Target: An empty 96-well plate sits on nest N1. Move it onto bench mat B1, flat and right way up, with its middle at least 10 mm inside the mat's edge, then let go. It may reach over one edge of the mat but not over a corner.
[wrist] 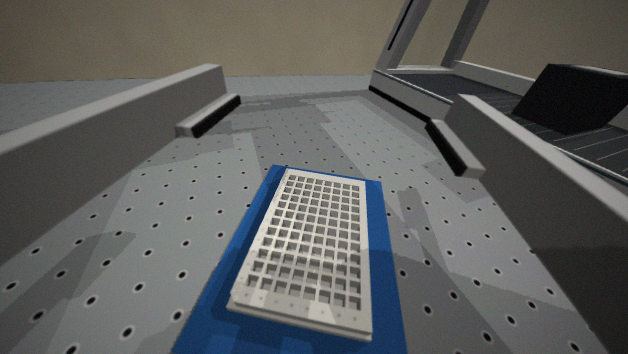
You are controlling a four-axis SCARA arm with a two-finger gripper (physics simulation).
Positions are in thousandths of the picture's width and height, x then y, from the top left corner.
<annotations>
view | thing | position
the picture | gripper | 529, 275
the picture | white 96-well plate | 491, 753
</annotations>
